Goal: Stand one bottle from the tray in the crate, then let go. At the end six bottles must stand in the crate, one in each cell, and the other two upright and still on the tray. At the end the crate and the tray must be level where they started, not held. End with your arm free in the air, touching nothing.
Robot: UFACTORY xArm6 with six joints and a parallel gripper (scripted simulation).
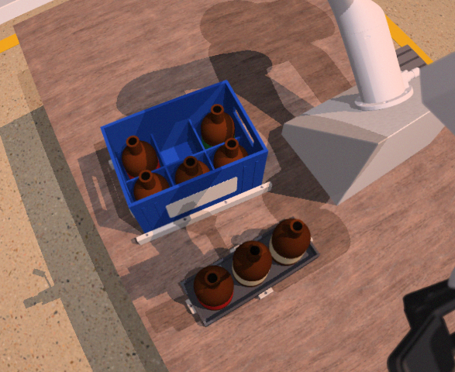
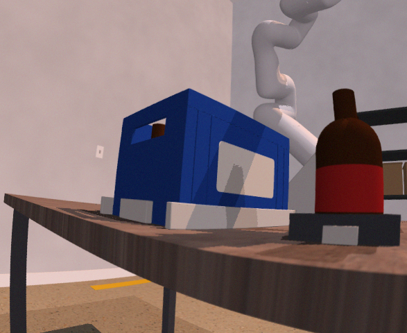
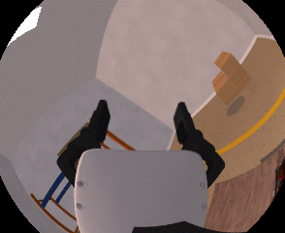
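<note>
Now: the red-labelled bottle 61 cm below my hand, 19 cm to the right of it and 5 cm ahead of it. From my hand the other things lie so: grey tray (68 cm below, 19 cm to the right, 4 cm behind); blue crate (61 cm below, 45 cm to the right, 1 cm behind); cream-labelled bottle (61 cm below, 20 cm to the right, 12 cm behind).
</note>
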